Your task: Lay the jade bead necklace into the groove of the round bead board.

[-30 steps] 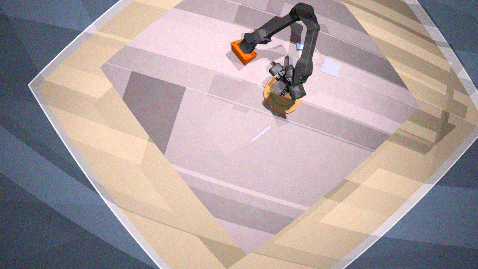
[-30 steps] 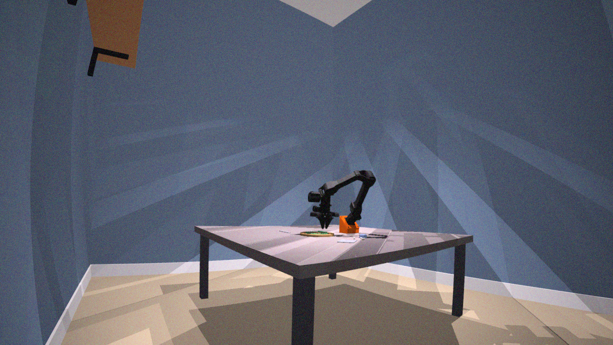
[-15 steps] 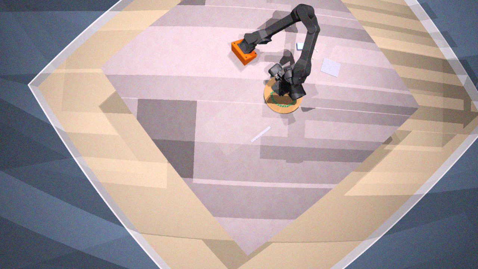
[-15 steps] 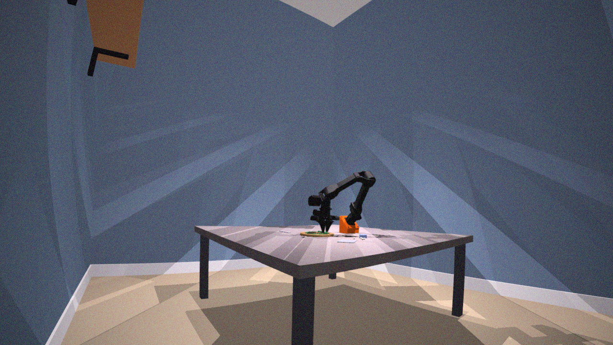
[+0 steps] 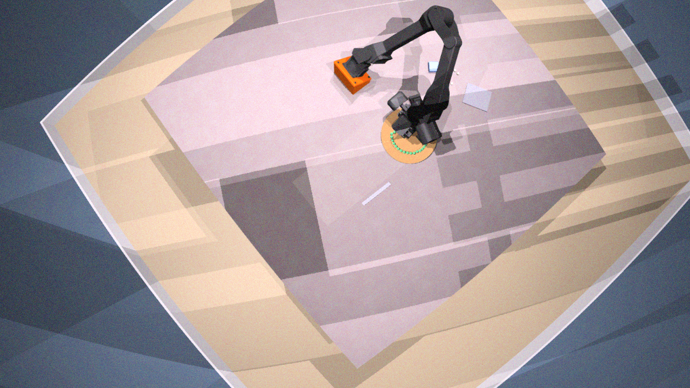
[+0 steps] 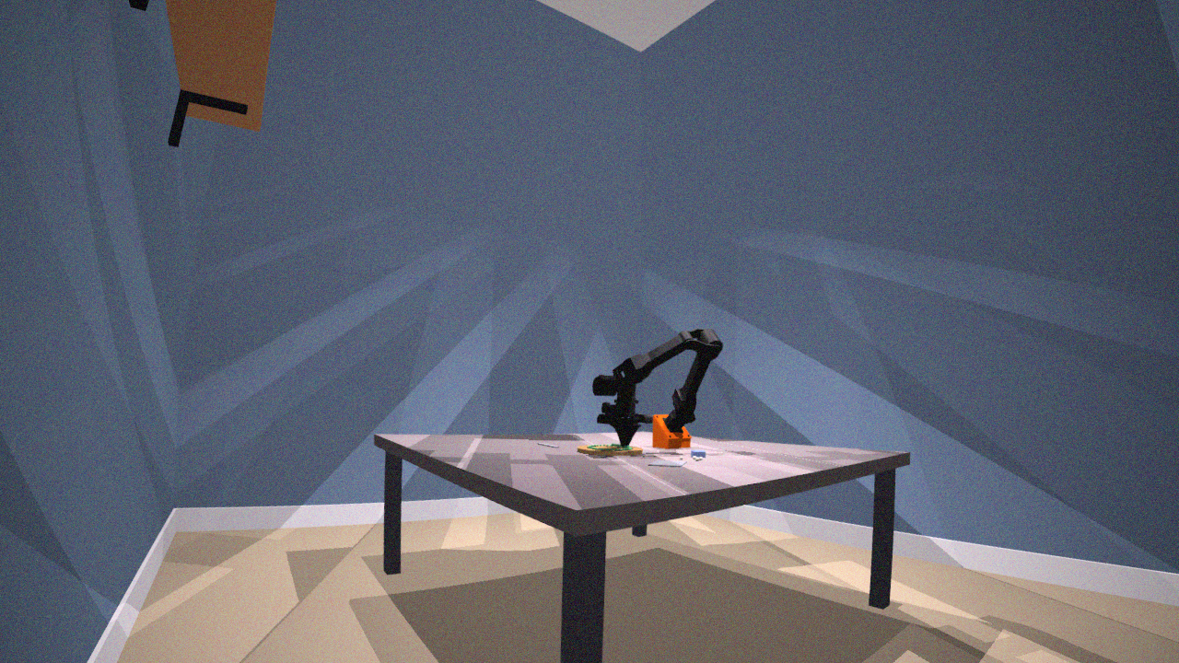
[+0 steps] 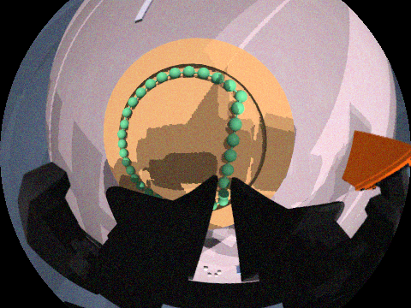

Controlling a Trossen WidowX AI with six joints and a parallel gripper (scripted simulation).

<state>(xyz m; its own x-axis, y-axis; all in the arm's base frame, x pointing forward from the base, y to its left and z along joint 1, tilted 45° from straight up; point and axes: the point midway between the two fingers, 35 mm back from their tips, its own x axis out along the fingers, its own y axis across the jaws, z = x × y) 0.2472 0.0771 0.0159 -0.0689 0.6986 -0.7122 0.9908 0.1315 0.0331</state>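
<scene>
The round tan bead board lies 40 mm ahead of my gripper tip, 20 mm to the right of it and 10 mm below it. Also, from my gripper tip: white strip: 230 mm to the right, 150 mm ahead, 10 mm below; then pale square sheet: 280 mm to the left, 60 mm ahead, 10 mm below; then blue cube: 200 mm to the left, 120 mm behind, 10 mm below.
</scene>
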